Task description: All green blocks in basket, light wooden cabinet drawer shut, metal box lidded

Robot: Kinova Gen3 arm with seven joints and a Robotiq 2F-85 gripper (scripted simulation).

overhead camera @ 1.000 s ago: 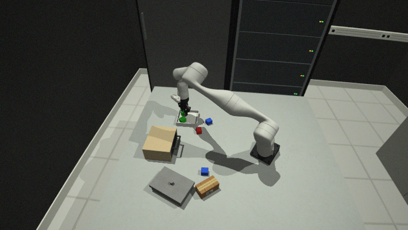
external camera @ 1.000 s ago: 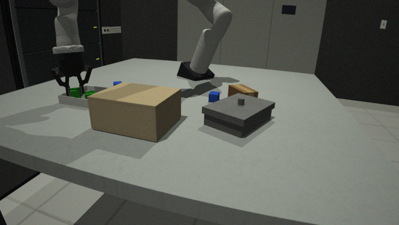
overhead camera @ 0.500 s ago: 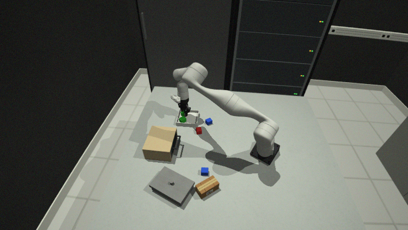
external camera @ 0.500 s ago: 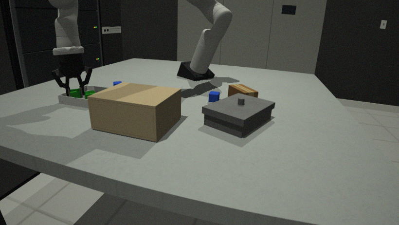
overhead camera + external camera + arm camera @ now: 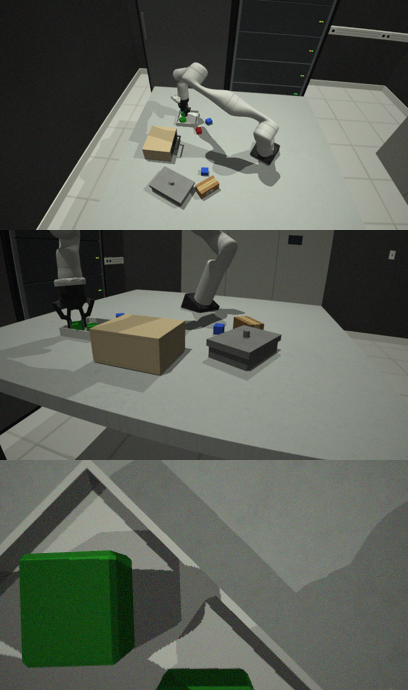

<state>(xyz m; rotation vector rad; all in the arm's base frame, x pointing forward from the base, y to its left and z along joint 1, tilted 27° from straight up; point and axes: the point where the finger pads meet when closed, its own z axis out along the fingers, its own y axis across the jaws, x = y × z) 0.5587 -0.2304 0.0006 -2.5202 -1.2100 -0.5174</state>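
Now: the basket 4 cm behind my hand, 3 cm to the left of it and 2 cm below it. Round my hand: light wooden cabinet (31 cm to the left, 4 cm ahead, 1 cm above); cabinet drawer (31 cm to the left, 2 cm ahead, 1 cm above); red block (14 cm behind, 13 cm to the left, 2 cm below).
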